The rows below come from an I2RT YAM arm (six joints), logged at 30 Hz.
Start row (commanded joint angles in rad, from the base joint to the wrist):
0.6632, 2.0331, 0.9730, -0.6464, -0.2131, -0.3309
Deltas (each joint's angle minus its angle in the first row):
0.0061, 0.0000, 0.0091, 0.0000, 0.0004, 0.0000
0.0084, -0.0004, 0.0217, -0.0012, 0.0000, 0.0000
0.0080, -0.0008, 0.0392, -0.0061, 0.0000, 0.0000
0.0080, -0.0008, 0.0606, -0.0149, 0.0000, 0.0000
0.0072, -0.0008, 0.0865, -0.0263, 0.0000, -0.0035
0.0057, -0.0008, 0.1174, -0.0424, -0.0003, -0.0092
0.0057, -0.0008, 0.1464, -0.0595, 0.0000, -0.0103
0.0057, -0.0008, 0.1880, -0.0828, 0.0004, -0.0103
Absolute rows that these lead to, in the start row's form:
0.6693, 2.0331, 0.9821, -0.6464, -0.2127, -0.3309
0.6716, 2.0327, 0.9947, -0.6476, -0.2131, -0.3309
0.6712, 2.0323, 1.0122, -0.6525, -0.2131, -0.3309
0.6712, 2.0323, 1.0336, -0.6613, -0.2131, -0.3309
0.6704, 2.0323, 1.0595, -0.6727, -0.2131, -0.3344
0.6689, 2.0323, 1.0904, -0.6888, -0.2134, -0.3401
0.6689, 2.0323, 1.1194, -0.7059, -0.2131, -0.3412
0.6689, 2.0323, 1.1610, -0.7292, -0.2127, -0.3412

